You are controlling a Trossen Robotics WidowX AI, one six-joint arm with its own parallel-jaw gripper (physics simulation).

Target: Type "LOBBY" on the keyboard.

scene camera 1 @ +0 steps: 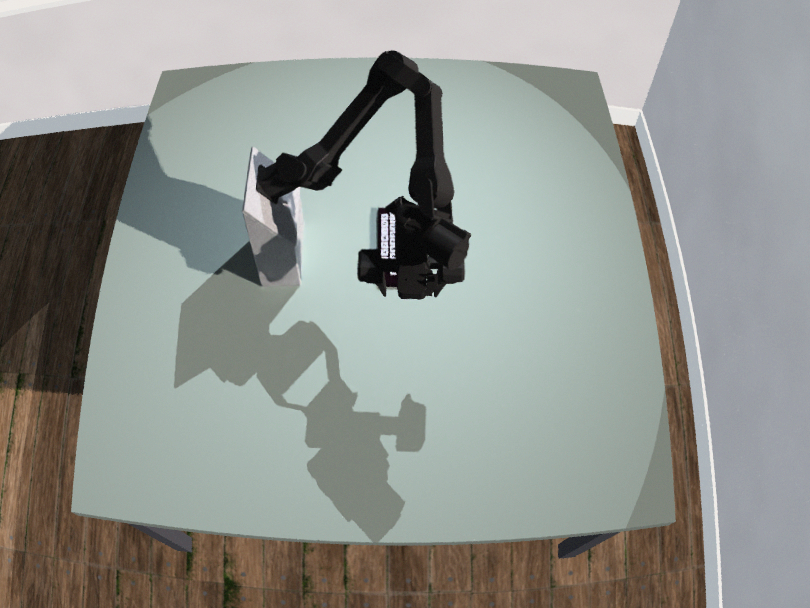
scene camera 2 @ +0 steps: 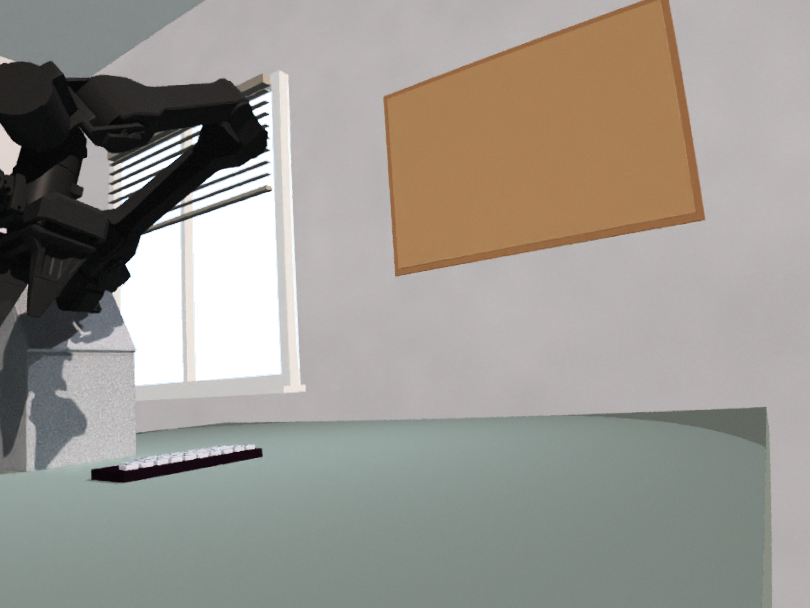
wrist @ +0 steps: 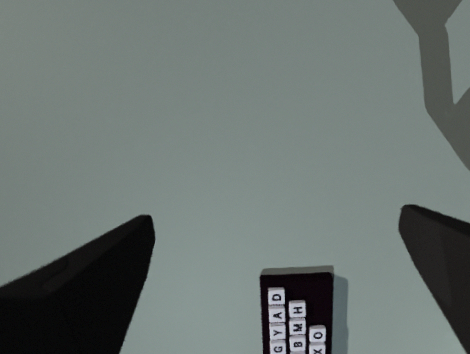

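Pixels of known places: gripper, fingertip midpoint: (scene camera 2: 11, 323) (wrist: 276, 222); arm's base, link origin: (scene camera 1: 267, 184) (scene camera 2: 74, 295).
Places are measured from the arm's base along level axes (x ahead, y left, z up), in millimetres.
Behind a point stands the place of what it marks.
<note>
The dark keyboard (scene camera 1: 386, 235) @(x 237, y 12, z -227 mm) (scene camera 2: 176, 465) @(x 283, y -44, z -235 mm) (wrist: 320, 300) @(x 226, y -83, z -233 mm) with white letter keys lies flat on the table. In the wrist view its end shows at the bottom, with keys D, A, Y, G, then H, M, B, then O and X; L is not in that view. In scene camera 1 the arm covers part of the keyboard. My gripper (scene camera 1: 410, 293) @(x 269, y -215, z -82 mm) (scene camera 2: 18, 315) @(x 269, y -215, z -82 mm) (wrist: 276, 222) @(x 269, y -215, z -82 mm) is open and empty, its fingers wide apart. It hangs well above the table. In the wrist view the keyboard's end lies below the line between the fingertips.
The arm's base sits on a grey speckled pedestal (scene camera 1: 278, 258) @(x 13, y -93, z -131 mm) (scene camera 2: 81, 405) @(x 52, y -20, z -164 mm) on the table (scene camera 1: 523, 366) @(x 502, y -304, z -244 mm) (scene camera 2: 490, 510) @(x 687, y -121, z -244 mm), left of the keyboard in scene camera 1. A cork board (scene camera 2: 536, 150) hangs on the wall beside a window (scene camera 2: 235, 294). The arm's shadow falls across the table.
</note>
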